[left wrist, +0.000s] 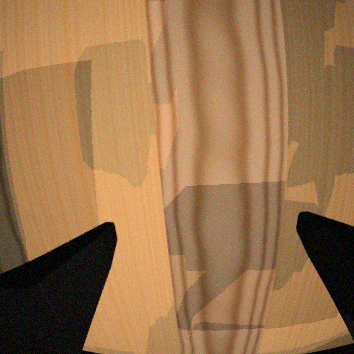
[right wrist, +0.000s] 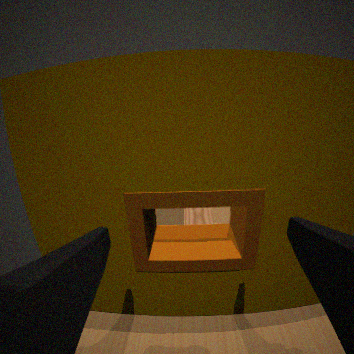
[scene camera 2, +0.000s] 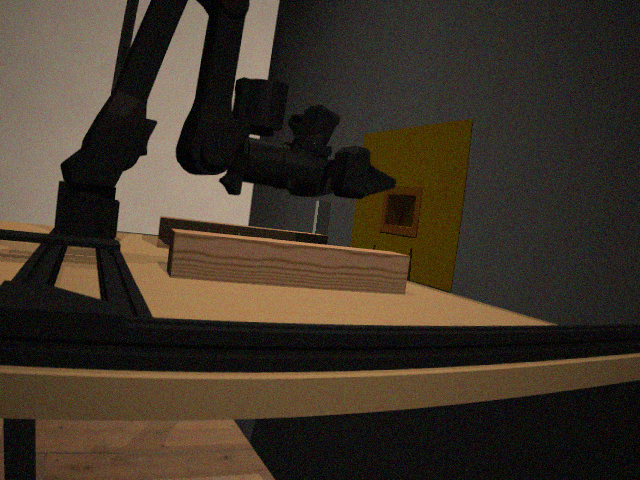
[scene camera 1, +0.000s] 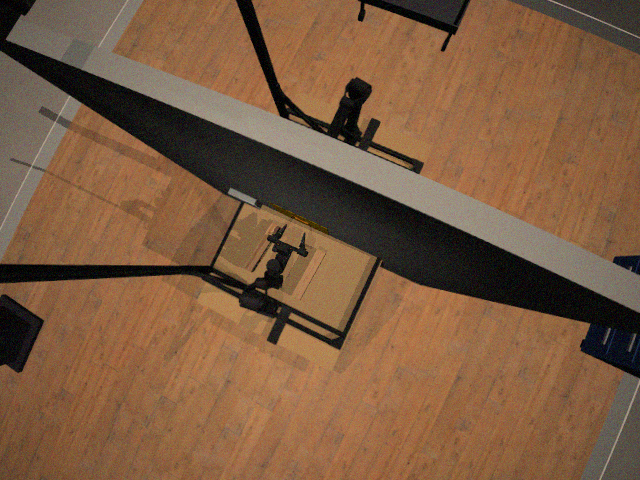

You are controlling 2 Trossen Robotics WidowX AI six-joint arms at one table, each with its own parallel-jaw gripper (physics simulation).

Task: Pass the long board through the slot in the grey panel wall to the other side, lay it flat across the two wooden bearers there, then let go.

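Note:
The long board (left wrist: 220,125) lies on the table on the left arm's side; a strip of similar grained wood (right wrist: 198,216) shows through the slot. My left gripper (left wrist: 208,227) is open and empty above the board, its fingers apart on either side of it in the picture. My right gripper (scene camera 1: 293,230) (scene camera 2: 393,182) (right wrist: 199,232) is open and empty in front of the slot's brown frame (scene camera 2: 399,231) (right wrist: 195,199), on the bearers' side of the grey panel wall (scene camera 1: 310,136) (scene camera 2: 542,155) (right wrist: 175,25). Two wooden bearers, one nearer (scene camera 1: 312,273) (scene camera 2: 289,263) and one farther (scene camera 1: 263,248) (scene camera 2: 232,227), stand parallel below the right arm.
A yellow plate (scene camera 1: 299,217) (scene camera 2: 439,155) (right wrist: 190,125) surrounds the slot. The left arm (scene camera 1: 357,88) stands beyond the wall in scene camera 1. A light grey block (scene camera 1: 244,197) is by the table corner at the wall. Blue drawers (scene camera 1: 612,346) stand at the far right.

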